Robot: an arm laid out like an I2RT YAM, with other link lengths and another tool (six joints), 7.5 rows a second.
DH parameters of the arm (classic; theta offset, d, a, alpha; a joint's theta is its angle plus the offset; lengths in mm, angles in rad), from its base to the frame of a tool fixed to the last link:
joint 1: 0 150.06 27.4 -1.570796
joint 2: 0 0 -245.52 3.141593
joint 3: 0.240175 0 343.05 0
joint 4: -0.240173 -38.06 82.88 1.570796
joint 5: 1.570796 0.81 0 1.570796
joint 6: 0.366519 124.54 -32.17 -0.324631
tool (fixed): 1.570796 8.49 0 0
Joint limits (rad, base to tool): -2.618..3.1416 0..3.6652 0..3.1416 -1.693..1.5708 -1.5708..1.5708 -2.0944..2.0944
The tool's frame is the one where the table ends.
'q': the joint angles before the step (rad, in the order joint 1, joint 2, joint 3, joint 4, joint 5, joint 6). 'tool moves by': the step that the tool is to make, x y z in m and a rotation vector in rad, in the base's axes. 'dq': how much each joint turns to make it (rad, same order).
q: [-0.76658 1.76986 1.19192 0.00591 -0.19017 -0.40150]
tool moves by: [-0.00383 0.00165 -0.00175 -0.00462 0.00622 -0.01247]
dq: [0.00076 -0.01565 -0.02135 0.00457 0.01526 0.00076]
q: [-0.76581 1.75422 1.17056 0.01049 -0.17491 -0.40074]
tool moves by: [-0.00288 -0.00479 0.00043 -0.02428 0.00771 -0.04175]
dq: [0.00115 -0.00802 -0.01032 0.01413 0.04846 0.00382]
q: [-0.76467 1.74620 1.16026 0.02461 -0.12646 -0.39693]
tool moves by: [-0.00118 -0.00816 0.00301 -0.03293 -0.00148 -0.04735]
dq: [0.00000 0.00000 -0.00078 0.02519 0.05226 0.00535]
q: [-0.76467 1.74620 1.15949 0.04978 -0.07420 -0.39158]
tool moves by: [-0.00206 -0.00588 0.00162 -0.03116 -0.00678 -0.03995]
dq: [0.00000 -0.00380 -0.01219 0.03510 0.04349 0.00457]
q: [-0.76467 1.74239 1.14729 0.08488 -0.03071 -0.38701]
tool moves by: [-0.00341 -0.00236 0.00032 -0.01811 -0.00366 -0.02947]
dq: [0.00000 -0.01031 -0.01832 0.02327 0.03090 0.00497]
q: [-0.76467 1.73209 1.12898 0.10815 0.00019 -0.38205]
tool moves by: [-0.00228 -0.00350 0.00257 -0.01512 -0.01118 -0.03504]
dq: [0.00038 -0.00725 -0.01070 0.02176 0.03281 0.01373]
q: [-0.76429 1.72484 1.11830 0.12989 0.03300 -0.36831]
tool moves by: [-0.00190 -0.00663 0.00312 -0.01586 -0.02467 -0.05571]
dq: [0.00040 0.00000 -0.00764 0.03472 0.04769 0.03014]
